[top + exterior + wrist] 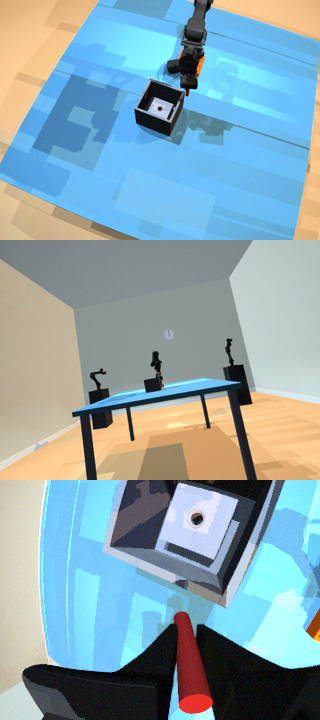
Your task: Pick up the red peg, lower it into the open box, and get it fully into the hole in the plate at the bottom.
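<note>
My gripper tip is 150 mm above the grey plate, 90 mm to the left of it and 50 mm short of it. Round my gripper tip: red peg: 10 mm to the left, 10 mm above.
</note>
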